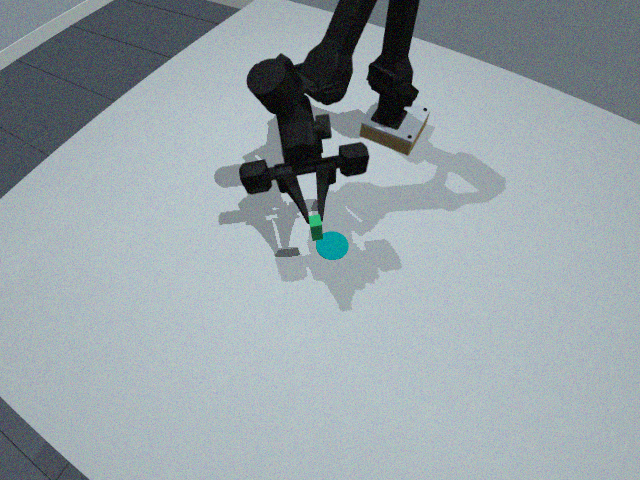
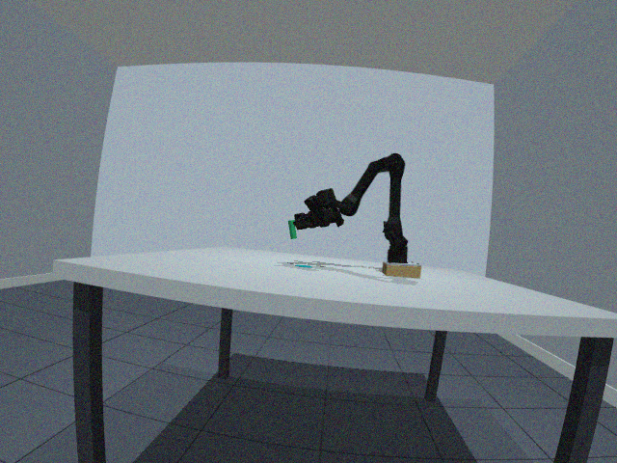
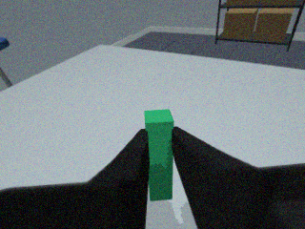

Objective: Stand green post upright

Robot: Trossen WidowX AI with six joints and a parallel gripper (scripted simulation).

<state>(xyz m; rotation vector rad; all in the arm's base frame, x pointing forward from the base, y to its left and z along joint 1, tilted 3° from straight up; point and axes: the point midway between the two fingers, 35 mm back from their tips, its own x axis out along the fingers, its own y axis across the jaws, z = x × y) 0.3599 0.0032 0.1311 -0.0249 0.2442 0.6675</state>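
My gripper tip is 15 cm above the cyan circle, 6 cm past it and 1 cm to the right of it. From my gripper tip the other things lie so: green post (2 cm below).
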